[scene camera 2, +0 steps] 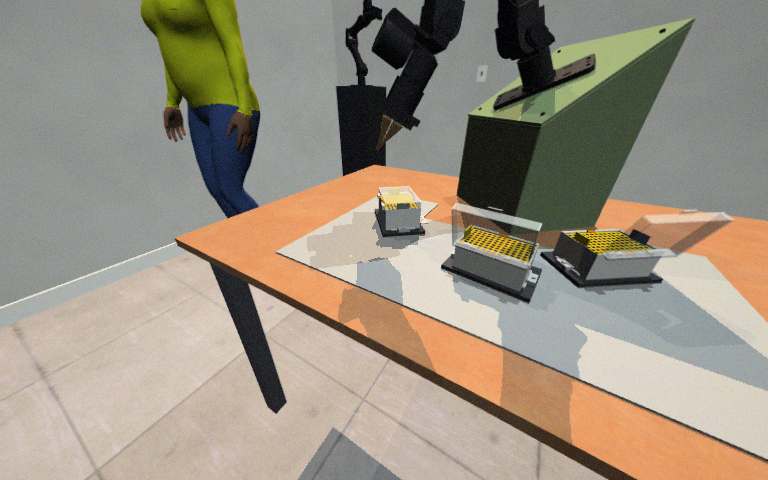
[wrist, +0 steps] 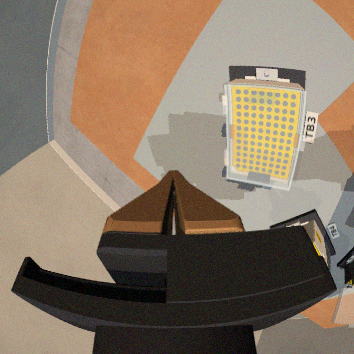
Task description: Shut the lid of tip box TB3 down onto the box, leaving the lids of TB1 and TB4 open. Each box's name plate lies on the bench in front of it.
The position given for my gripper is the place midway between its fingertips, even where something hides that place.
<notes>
In view: my gripper point(scene camera 2: 376, 150) and a pale mat point(wrist: 187, 132).
My gripper also shows in the wrist view point(wrist: 173, 177).
</notes>
